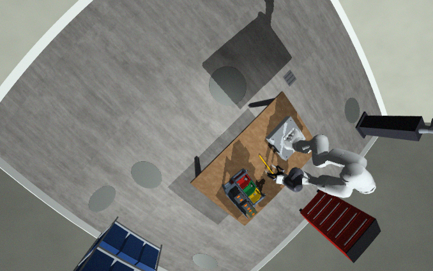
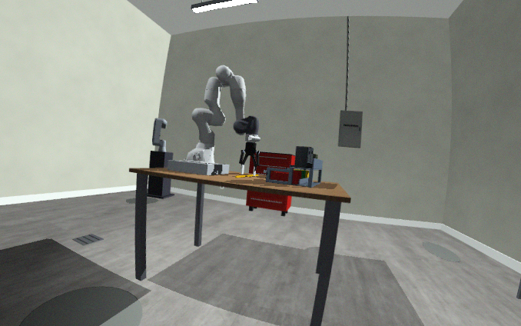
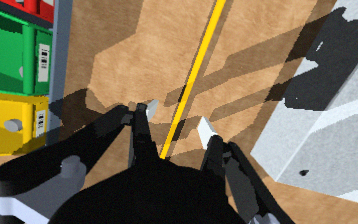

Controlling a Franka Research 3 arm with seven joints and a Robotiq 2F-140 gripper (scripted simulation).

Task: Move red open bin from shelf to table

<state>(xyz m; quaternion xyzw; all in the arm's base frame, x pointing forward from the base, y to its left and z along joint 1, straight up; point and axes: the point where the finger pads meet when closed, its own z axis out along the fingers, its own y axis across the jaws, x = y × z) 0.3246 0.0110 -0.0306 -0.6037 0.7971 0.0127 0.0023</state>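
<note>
Now: the yellow strip 30 mm below my hand. Round my hand: yellow bin (330 mm ahead, 10 mm to the left); then green bin (300 mm ahead, 100 mm to the right); then red open bin (260 mm ahead, 200 mm to the right).
</note>
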